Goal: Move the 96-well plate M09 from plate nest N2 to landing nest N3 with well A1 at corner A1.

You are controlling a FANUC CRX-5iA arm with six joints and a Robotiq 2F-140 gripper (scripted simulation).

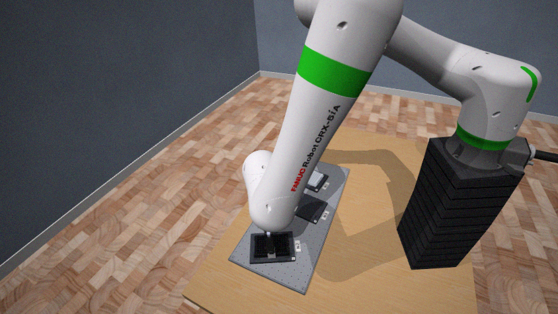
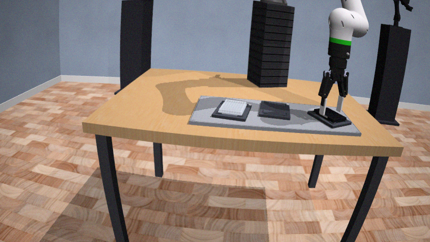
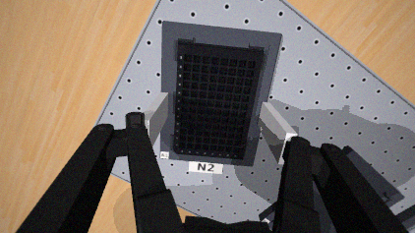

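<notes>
The black 96-well plate M09 lies 3 cm below my hand. The rest, counted from my hand: N2 label (8 cm behind, 5 cm to the right, 5 cm below); plate nest N2 (5 cm below); landing nest N3 (2 cm behind, 23 cm to the right, 5 cm below).
</notes>
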